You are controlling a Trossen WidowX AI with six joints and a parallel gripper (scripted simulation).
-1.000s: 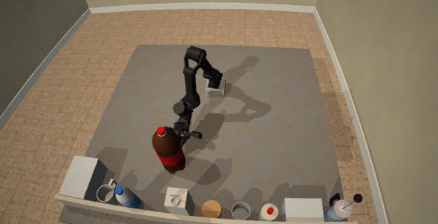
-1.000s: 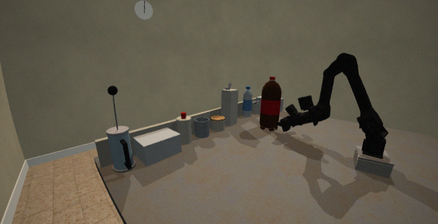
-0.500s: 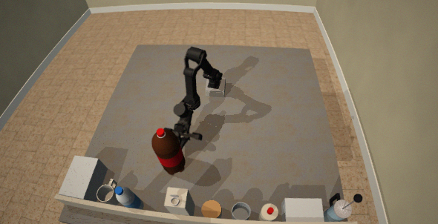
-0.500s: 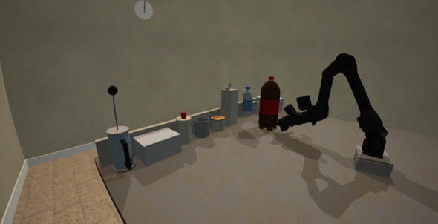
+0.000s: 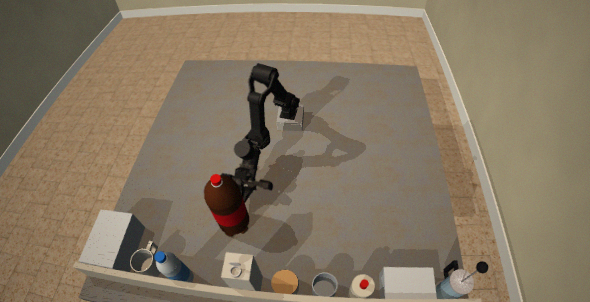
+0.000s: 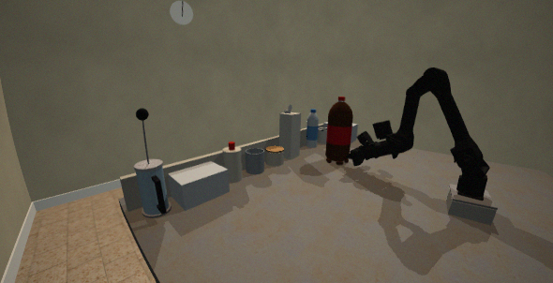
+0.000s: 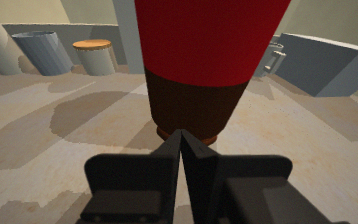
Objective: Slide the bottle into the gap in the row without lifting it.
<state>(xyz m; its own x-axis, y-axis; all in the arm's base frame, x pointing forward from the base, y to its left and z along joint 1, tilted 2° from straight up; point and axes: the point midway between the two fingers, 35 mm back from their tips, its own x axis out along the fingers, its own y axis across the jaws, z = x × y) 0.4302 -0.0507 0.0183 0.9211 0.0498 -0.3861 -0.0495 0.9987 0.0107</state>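
Right now the brown cola bottle is 10 cm above my hand, 8 cm ahead of it and 1 cm to the right of it. The rest, counted from my hand: wood-lidded jar: 26 cm ahead, 22 cm to the left, 2 cm below; grey cup: 34 cm to the left, 24 cm ahead, 3 cm below; blue-capped water bottle: 32 cm ahead, 11 cm to the right, 5 cm above.
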